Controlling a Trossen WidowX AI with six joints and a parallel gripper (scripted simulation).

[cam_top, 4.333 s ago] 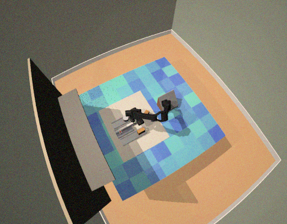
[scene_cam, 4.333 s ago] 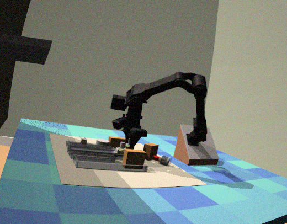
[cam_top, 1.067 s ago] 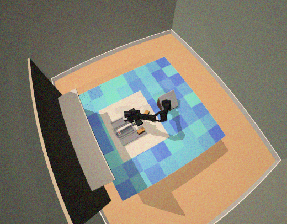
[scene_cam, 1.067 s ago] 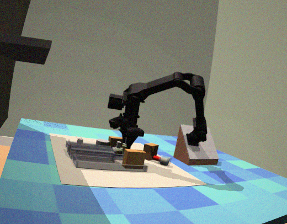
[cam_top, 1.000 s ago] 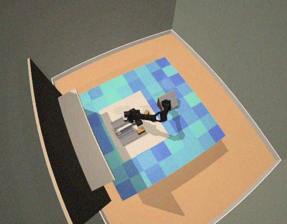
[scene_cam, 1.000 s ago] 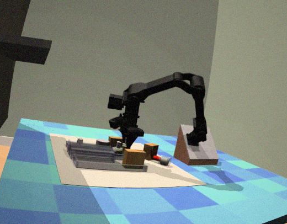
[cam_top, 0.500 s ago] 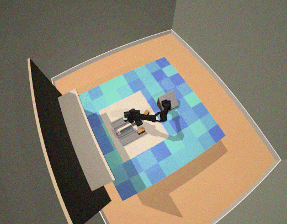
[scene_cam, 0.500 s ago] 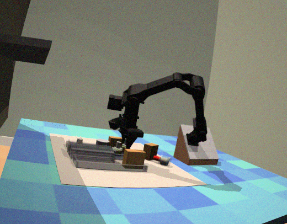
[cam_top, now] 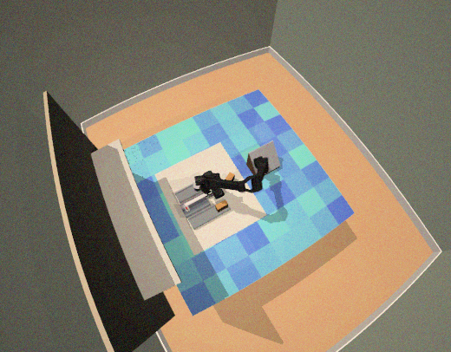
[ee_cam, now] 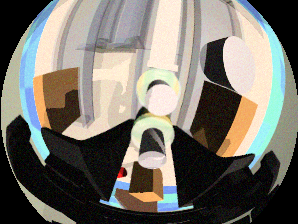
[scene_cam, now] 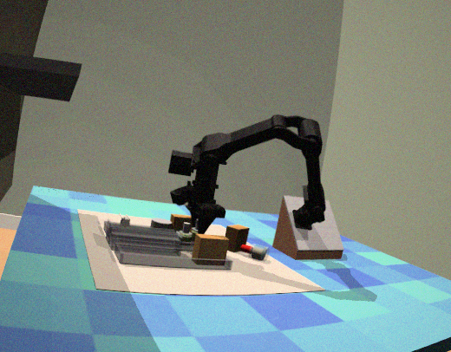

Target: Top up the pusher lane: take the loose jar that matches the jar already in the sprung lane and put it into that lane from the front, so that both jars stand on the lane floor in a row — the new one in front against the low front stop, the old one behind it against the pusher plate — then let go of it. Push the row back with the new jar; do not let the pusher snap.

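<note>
Right now the grey lane rack is 14 cm ahead of my gripper tip, 4 cm to the left of it and 2 cm below it.
</note>
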